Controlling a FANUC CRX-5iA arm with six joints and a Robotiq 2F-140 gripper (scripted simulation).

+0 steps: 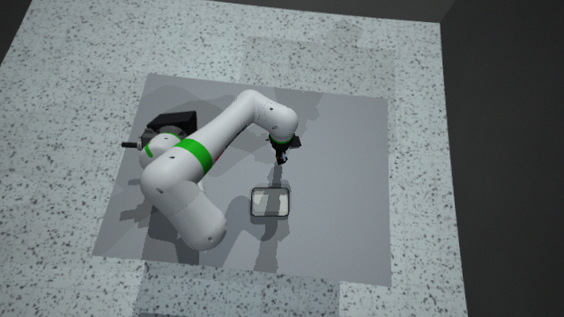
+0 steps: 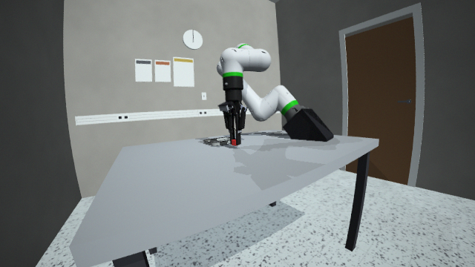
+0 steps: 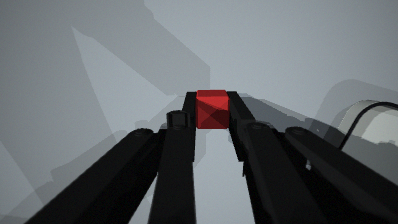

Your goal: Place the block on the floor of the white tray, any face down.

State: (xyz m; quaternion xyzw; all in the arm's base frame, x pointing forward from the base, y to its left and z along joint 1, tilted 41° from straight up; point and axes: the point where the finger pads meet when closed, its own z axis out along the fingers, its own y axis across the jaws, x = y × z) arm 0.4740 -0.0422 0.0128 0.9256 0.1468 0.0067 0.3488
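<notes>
The white tray lies 20 cm to the right of my hand, 4 cm below it and 4 cm behind it. From my hand the other things lie so: red block 2 cm below.
</notes>
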